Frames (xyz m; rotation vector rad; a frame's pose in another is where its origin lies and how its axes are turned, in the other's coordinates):
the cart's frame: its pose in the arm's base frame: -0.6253 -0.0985 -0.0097 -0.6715 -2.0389 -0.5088
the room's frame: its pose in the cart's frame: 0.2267 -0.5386 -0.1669 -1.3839 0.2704 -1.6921
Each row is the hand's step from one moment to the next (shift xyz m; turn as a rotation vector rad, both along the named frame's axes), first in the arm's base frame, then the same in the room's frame.
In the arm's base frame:
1: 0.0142 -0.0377 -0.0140 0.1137 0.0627 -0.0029
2: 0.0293 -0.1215 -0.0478 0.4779 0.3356 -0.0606
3: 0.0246 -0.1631 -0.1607 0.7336 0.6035 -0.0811
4: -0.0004 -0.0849 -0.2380 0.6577 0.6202 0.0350
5: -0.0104 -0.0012 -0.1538 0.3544 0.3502 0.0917
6: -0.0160 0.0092 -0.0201 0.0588 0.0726 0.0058
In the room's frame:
1: -0.0012 0.0137 -0.0404 -0.1130 -0.0640 -0.0007
2: 0.0120 0.0450 -0.1254 -0.4688 -0.3530 0.0187
3: 0.0661 -0.0052 -0.2205 -0.7390 -0.5943 0.0982
4: 0.1048 -0.1095 -0.2022 -0.7167 -0.5112 0.2083
5: 0.0679 -0.1060 -0.0889 -0.4165 -0.2351 0.1671
6: 0.0206 -0.0179 0.0005 -0.0680 -0.0556 0.0323

